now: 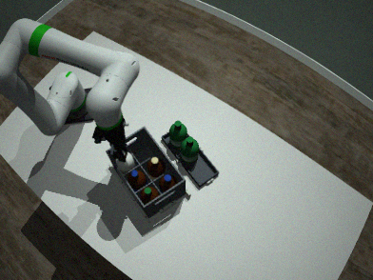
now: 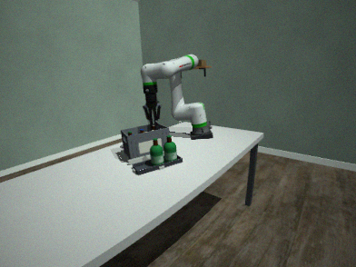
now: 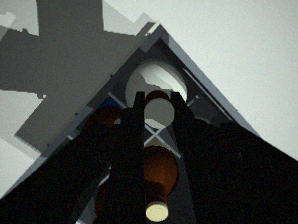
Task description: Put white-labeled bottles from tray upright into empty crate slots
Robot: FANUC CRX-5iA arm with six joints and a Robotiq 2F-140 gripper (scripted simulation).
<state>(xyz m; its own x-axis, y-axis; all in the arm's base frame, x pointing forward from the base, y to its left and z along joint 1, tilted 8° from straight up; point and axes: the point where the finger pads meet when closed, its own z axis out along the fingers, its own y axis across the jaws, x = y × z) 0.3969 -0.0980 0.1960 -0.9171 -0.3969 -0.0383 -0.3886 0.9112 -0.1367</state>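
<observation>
Right now the white-labeled bottle is 8 cm below my hand. The rest, counted from my hand: dark tray 18 cm ahead, 19 cm to the left, 17 cm below; dark crate 10 cm ahead, 1 cm to the left, 10 cm below.
</observation>
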